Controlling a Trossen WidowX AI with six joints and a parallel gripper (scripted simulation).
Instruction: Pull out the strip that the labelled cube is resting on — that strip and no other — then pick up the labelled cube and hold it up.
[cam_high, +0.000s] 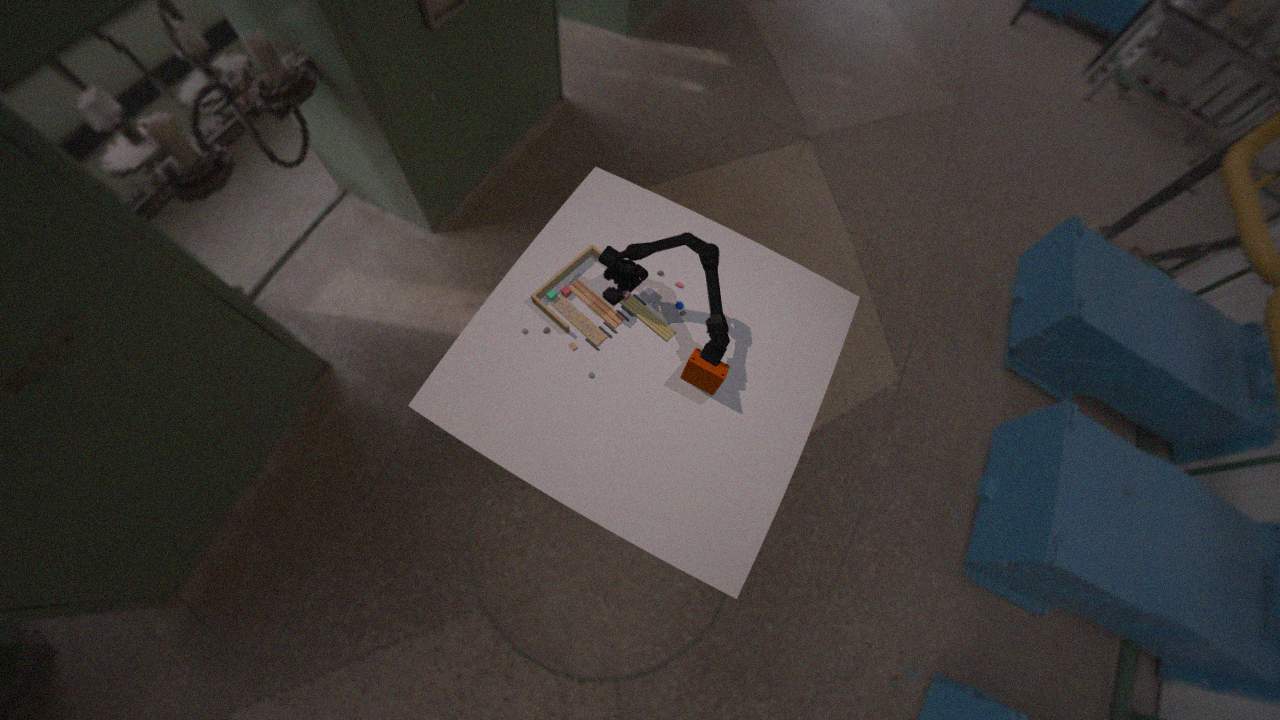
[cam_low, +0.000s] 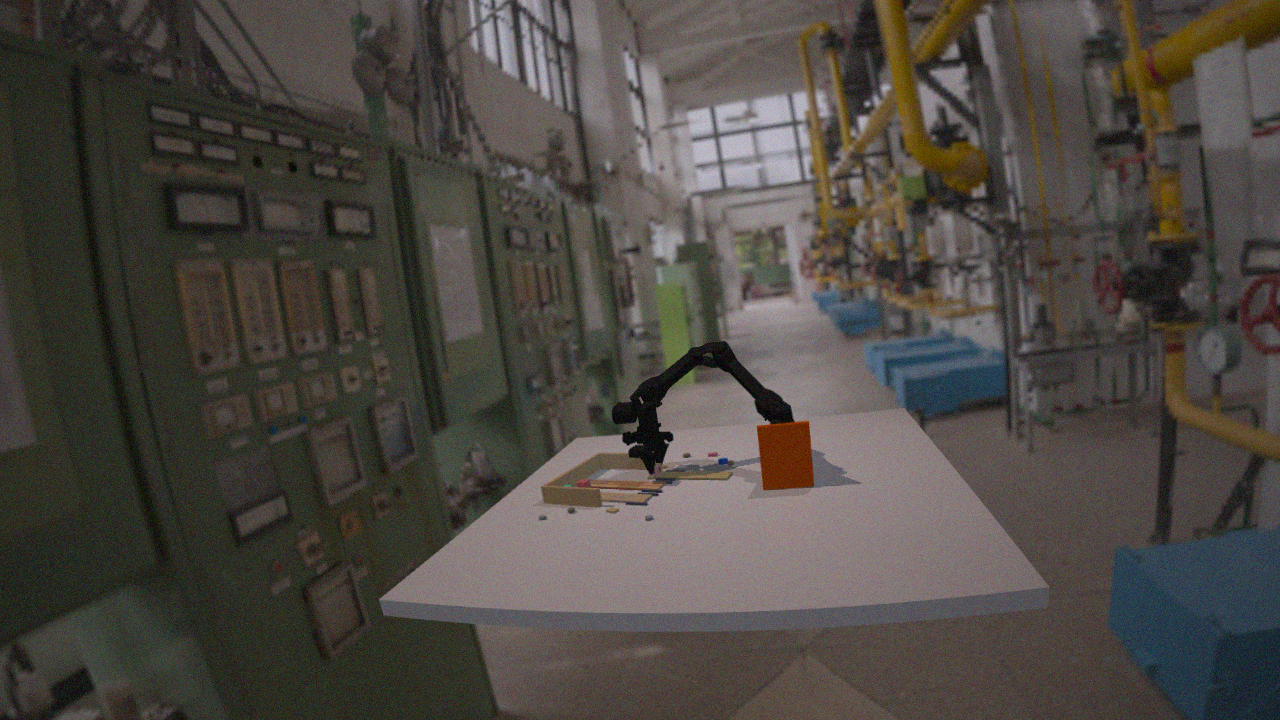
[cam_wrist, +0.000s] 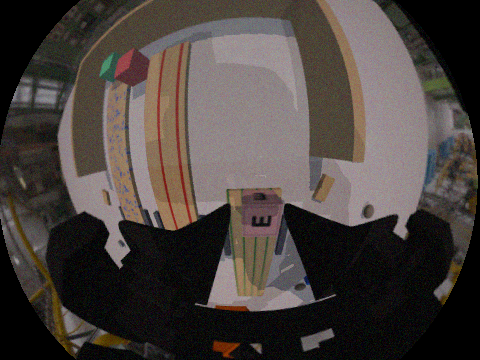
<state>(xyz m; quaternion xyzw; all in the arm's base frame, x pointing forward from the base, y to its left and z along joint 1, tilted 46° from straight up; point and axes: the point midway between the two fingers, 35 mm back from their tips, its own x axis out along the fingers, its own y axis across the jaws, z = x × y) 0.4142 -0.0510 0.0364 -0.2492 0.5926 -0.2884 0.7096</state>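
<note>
My gripper tip is 190 mm past the small blue piece, 100 mm to the left of it and 10 mm above it.
</note>
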